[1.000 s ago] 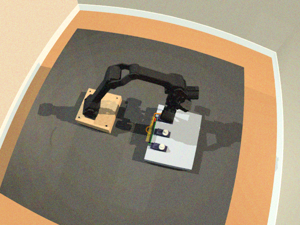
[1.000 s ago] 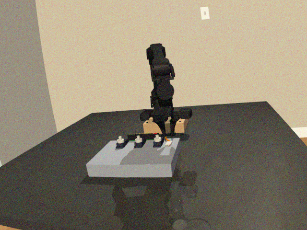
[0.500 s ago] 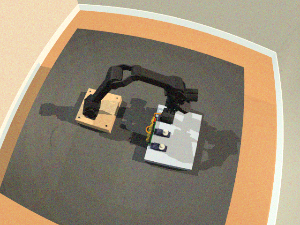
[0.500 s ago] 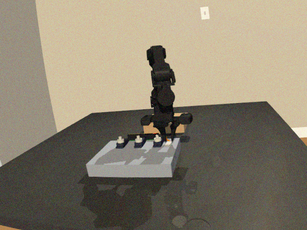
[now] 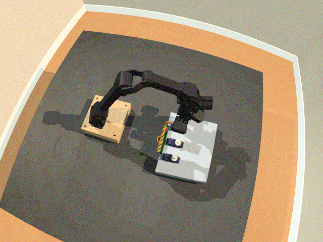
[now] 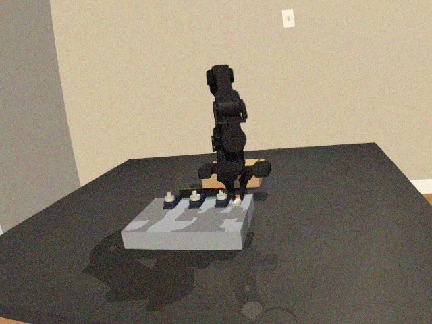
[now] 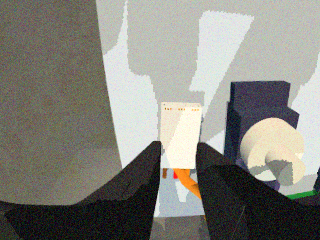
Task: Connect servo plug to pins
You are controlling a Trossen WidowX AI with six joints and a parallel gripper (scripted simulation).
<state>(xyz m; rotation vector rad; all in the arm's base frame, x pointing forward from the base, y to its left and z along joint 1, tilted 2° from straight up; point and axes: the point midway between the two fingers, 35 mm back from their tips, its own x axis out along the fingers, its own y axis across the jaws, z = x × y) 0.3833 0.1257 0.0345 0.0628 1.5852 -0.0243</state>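
My gripper tip is now 70 mm to the left of the red band, 60 mm past it and 20 mm below it. The rest, counted from my gripper tip: servo 120 mm to the right, 10 mm below; then grey holder 110 mm to the right, 110 mm ahead, 30 mm below.
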